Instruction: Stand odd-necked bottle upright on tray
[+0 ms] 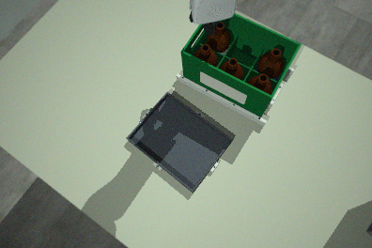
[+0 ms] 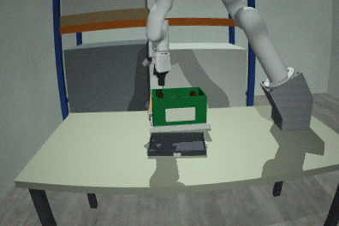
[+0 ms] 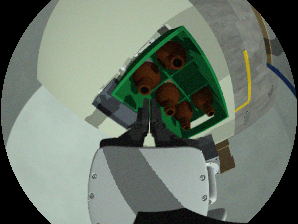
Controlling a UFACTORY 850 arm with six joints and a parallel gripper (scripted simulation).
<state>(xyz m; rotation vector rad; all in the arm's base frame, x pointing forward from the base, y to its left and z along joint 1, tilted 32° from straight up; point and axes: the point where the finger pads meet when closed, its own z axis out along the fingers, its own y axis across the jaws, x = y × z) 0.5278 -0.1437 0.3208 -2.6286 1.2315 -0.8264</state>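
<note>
The green crate is 9 cm behind my hand, 1 cm to the right of it and 16 cm below it. Also, from my hand: dark grey tray 1 cm behind, 25 cm to the left, 23 cm below.
</note>
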